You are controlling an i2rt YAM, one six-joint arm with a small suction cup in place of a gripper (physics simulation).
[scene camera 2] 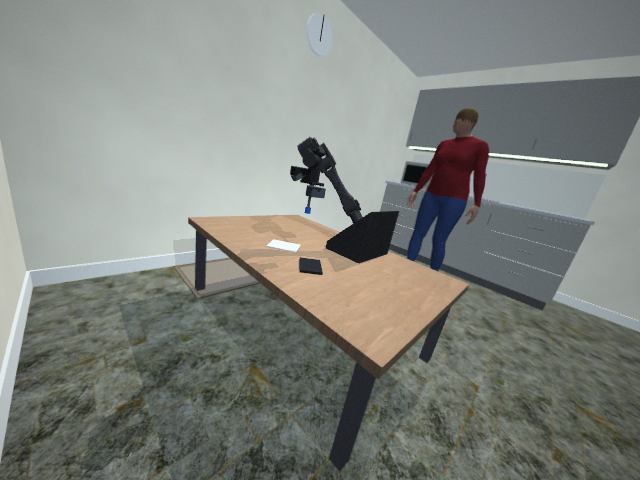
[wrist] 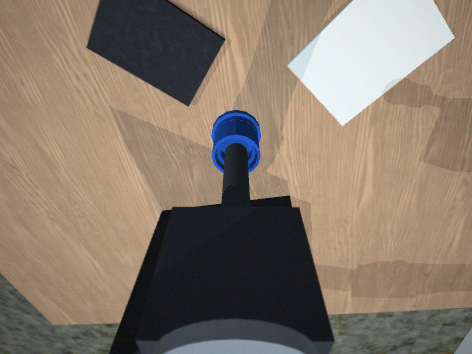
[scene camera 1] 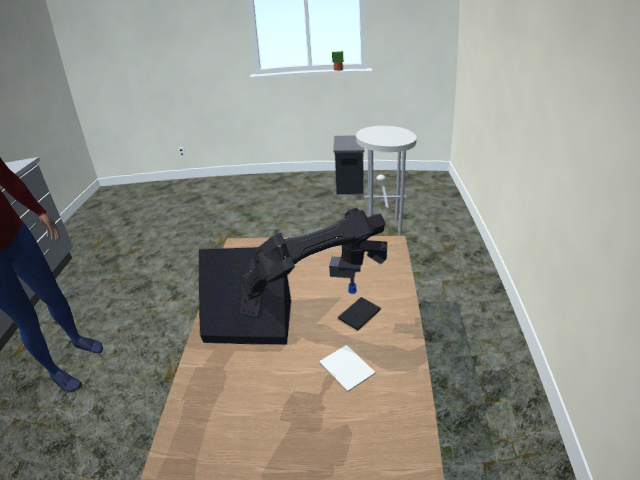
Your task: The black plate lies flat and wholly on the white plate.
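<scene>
The black plate lies flat on the wooden table. The white plate lies flat on the table, apart from the black plate, nearer the bottom in scene camera 1. Part of each plate is cut off at the top of the wrist view. My gripper, a blue suction cup, points down above the table and holds nothing. In the wrist view it shows below the gap between the two plates. It touches neither plate.
The arm's black base block stands on the table at the left in scene camera 1. A person stands behind the table in scene camera 2. A white round stool stands beyond the table's far edge.
</scene>
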